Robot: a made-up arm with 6 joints. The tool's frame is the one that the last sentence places. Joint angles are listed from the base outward.
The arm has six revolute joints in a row. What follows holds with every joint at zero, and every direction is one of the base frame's. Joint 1 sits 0.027 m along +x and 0.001 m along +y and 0.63 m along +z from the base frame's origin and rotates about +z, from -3.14 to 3.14 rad. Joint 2 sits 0.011 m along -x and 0.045 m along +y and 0.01 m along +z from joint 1 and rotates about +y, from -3.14 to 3.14 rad. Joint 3 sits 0.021 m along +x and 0.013 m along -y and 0.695 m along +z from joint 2 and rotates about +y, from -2.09 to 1.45 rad. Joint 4 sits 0.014 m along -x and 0.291 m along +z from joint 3 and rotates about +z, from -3.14 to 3.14 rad. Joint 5 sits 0.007 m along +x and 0.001 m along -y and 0.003 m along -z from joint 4 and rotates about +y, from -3.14 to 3.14 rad. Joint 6 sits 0.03 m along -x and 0.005 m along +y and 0.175 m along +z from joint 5 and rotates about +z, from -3.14 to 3.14 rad. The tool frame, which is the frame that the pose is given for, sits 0.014 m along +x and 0.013 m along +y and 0.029 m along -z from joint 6; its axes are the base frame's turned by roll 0.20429, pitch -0.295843 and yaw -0.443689 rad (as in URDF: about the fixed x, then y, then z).
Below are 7 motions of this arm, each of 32 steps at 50 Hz.
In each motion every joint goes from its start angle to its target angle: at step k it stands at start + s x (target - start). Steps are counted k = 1, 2, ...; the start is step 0. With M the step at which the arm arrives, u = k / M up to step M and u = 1 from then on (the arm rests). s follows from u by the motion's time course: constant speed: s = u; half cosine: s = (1 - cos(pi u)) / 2; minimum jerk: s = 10 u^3 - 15 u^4 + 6 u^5.
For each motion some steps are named. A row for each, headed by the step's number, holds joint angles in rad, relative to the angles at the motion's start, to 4 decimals.
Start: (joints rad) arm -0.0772 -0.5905 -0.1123 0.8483 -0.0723 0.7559
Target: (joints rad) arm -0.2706 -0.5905 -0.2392 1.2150 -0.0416 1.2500
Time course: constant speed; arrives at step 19
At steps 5, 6, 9, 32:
5: -0.0509 0.0000 -0.0334 0.0965 0.0081 0.1300
6: -0.0611 0.0000 -0.0401 0.1158 0.0097 0.1560
9: -0.0916 0.0000 -0.0601 0.1737 0.0145 0.2340
32: -0.1934 0.0000 -0.1269 0.3667 0.0307 0.4941

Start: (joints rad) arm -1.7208 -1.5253 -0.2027 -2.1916 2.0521 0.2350
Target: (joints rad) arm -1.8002 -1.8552 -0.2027 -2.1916 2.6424 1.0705
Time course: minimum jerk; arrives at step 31
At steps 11, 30, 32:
11: -0.0193 -0.0801 0.0000 0.0000 0.1433 0.2028
30: -0.0794 -0.3298 0.0000 0.0000 0.5901 0.8352
32: -0.0794 -0.3299 0.0000 0.0000 0.5903 0.8355

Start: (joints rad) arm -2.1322 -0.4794 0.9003 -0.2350 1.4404 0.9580
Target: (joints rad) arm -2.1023 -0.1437 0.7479 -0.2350 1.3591 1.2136
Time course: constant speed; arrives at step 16
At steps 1, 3, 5, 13, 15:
1: 0.0019 0.0210 -0.0095 0.0000 -0.0051 0.0160
3: 0.0056 0.0629 -0.0286 0.0000 -0.0152 0.0479
5: 0.0093 0.1049 -0.0476 0.0000 -0.0254 0.0799
13: 0.0243 0.2728 -0.1238 0.0000 -0.0661 0.2077
15: 0.0280 0.3147 -0.1429 0.0000 -0.0762 0.2396

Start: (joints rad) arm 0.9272 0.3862 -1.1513 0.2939 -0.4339 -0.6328
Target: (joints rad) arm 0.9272 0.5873 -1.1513 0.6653 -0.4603 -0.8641
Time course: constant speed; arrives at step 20
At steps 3, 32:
3: 0.0000 0.0302 0.0000 0.0557 -0.0040 -0.0347
32: 0.0000 0.2011 0.0000 0.3714 -0.0264 -0.2313

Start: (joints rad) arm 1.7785 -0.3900 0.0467 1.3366 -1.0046 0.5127
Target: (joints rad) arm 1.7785 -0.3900 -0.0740 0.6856 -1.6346 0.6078
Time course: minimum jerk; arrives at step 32
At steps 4, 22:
4: 0.0000 0.0000 -0.0019 -0.0105 -0.0101 0.0015
22: 0.0000 0.0000 -0.0990 -0.5338 -0.5166 0.0780

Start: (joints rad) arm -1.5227 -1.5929 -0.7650 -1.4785 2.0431 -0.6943
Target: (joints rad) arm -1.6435 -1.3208 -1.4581 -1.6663 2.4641 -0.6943
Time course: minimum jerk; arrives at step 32
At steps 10, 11, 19, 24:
10: -0.0217 0.0490 -0.1248 -0.0338 0.0758 0.0000
11: -0.0272 0.0614 -0.1563 -0.0424 0.0950 0.0000
19: -0.0811 0.1828 -0.4656 -0.1261 0.2828 0.0000
24: -0.1083 0.2439 -0.6214 -0.1684 0.3774 0.0000

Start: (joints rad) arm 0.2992 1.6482 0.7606 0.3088 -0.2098 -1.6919
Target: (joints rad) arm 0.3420 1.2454 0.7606 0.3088 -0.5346 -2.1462
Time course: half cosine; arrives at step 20
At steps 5, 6, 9, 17, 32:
5: 0.0063 -0.0590 0.0000 0.0000 -0.0476 -0.0665
6: 0.0088 -0.0830 0.0000 0.0000 -0.0669 -0.0936
9: 0.0181 -0.1699 0.0000 0.0000 -0.1370 -0.1916
17: 0.0405 -0.3808 0.0000 0.0000 -0.3071 -0.4295
32: 0.0428 -0.4028 0.0000 0.0000 -0.3248 -0.4543

